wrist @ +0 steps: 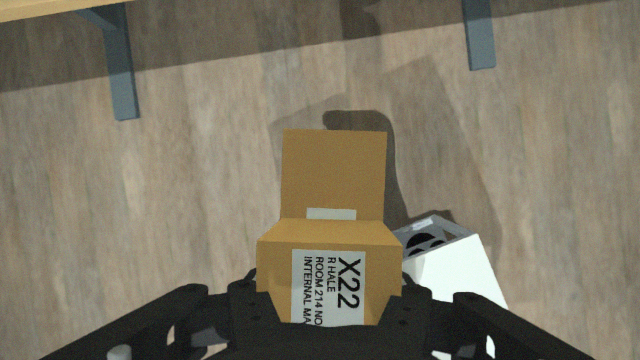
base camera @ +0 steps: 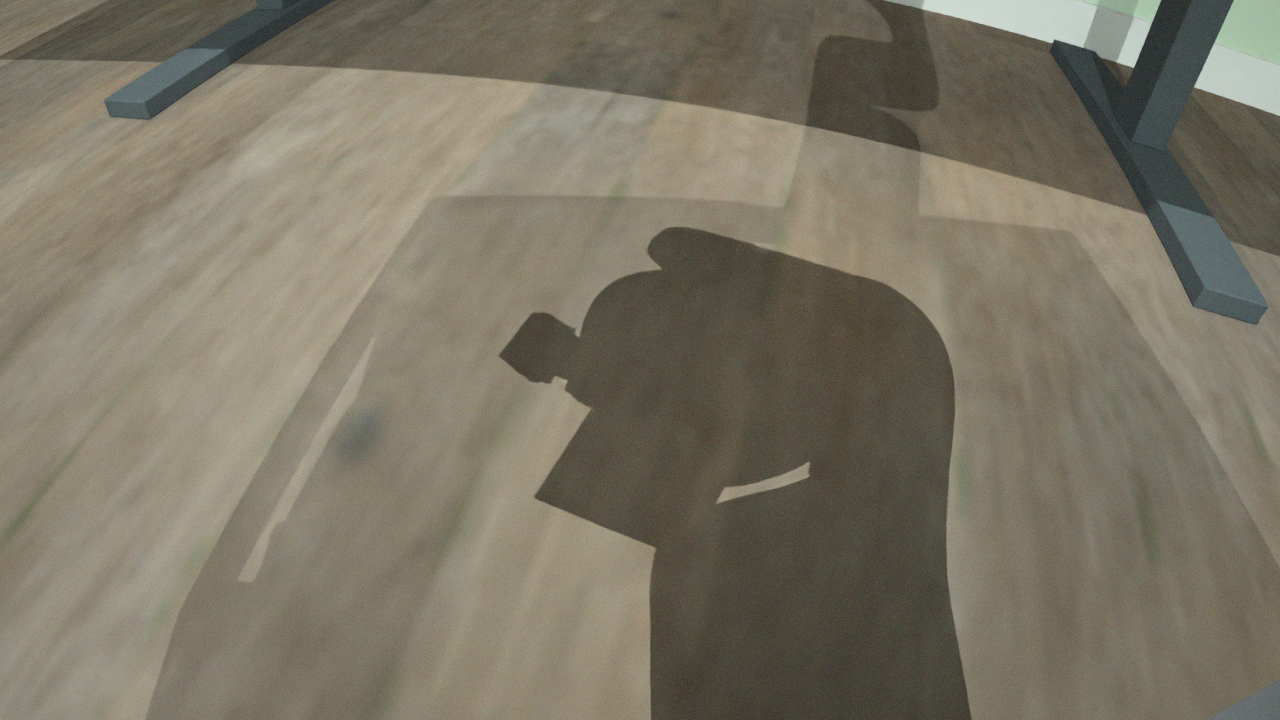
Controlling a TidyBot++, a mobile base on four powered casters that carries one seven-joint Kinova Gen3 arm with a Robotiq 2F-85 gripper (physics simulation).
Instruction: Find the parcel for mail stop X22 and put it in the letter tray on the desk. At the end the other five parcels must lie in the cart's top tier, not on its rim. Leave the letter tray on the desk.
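Places are measured from the arm's base along level axes (x ahead, y left, z up), in metres.
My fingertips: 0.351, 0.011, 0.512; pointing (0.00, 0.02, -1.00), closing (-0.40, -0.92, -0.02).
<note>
Behind a point stands the place of what it marks, as x, y, z.
A brown cardboard parcel (wrist: 332, 175) @[0.401, -0.012, 0.520] with a white label reading X22, R HALE, ROOM 214 shows in the middle of the wrist view. My gripper (wrist: 328, 278) @[0.351, 0.011, 0.512] is shut on this parcel, one finger at each side, and holds it above the floor. The desk (wrist: 50, 6) @[0.720, 0.230, 0.314] shows as a strip of wooden top edge at the upper left of the wrist view; its grey feet also show in the base camera view. The letter tray, the cart and the other five parcels do not show in either view.
Grey desk feet stand at the left (base camera: 170, 82) (wrist: 122, 90) and right (base camera: 1203, 259) (wrist: 480, 40). The white and grey mobile base (wrist: 455, 270) @[0.092, -0.175, -0.014] is at the lower right of the wrist view. The arm's shadow falls on the wooden floor (base camera: 116, 358) @[0.440, 0.368, -0.396]. A pale green wall (base camera: 1253, 44) @[1.182, -1.154, -0.289] is behind.
</note>
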